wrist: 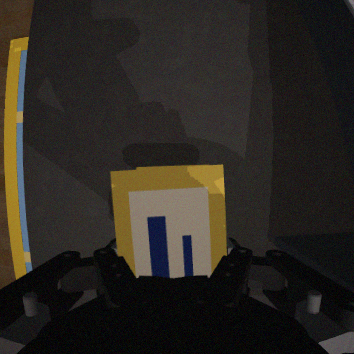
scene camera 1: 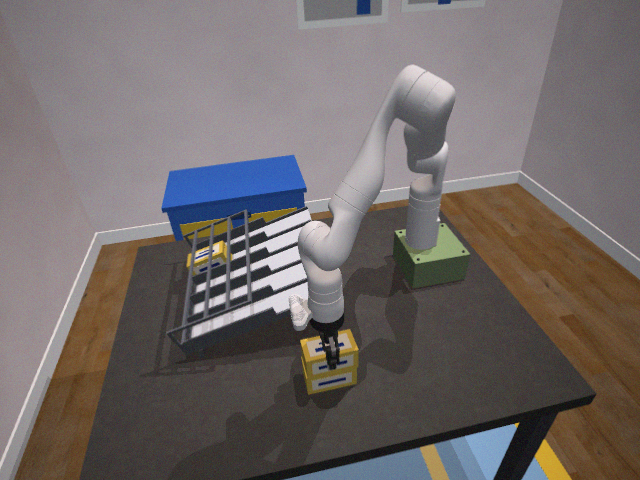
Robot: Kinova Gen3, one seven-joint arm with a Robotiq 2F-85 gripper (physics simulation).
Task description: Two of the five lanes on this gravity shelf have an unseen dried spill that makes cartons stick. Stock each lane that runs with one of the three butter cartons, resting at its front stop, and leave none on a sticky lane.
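Places are measured from the arm's base along level axes (x ahead, y left, z up), in millimetres.
Pixels of known places: gripper, between the fingertips: [wrist: 173, 243] [scene camera 1: 329, 356]; arm's base, origin of its link: [scene camera 1: 419, 240].
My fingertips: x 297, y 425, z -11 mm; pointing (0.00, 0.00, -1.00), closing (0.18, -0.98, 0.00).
Observation:
For each thing: its middle in the pictures, then the offset to it from my fingertips. "spot": a spot on its surface instead.
- upper carton, middle of its body: [wrist: 172, 249] [scene camera 1: 329, 353] dy +0, dx -1, dz +9 mm
- lower carton, middle of its body: [scene camera 1: 329, 370] dy -1, dx +2, dz -55 mm
- third carton, middle of its body: [scene camera 1: 210, 260] dy -387, dx +365, dz -4 mm
- sloping gravity shelf, a spot on its surface: [scene camera 1: 227, 329] spot: dy -90, dx +255, dz +5 mm
Two yellow butter cartons are stacked near the table's front in the scene view. My gripper [scene camera 1: 332, 363] [wrist: 173, 243] points down and is shut on the upper carton [scene camera 1: 313, 349] [wrist: 175, 230], a finger at each of its long sides. The upper carton rests on, or very close above, the lower carton [scene camera 1: 331, 383], slightly offset from it. A third carton [scene camera 1: 207, 256] lies at the low left end of the sloping gravity shelf [scene camera 1: 227, 329], towards its far side, behind the grey bars. Its exact lane is hard to tell. The spill does not show.
The shelf has white lanes with dark dividers and a grey bar frame [scene camera 1: 248, 268] over its low end. The arm hides part of its high end. A white object [scene camera 1: 298, 312] shows beside the wrist. The green base block [scene camera 1: 433, 263] is at the right; a blue cabinet [scene camera 1: 235, 180] is behind.

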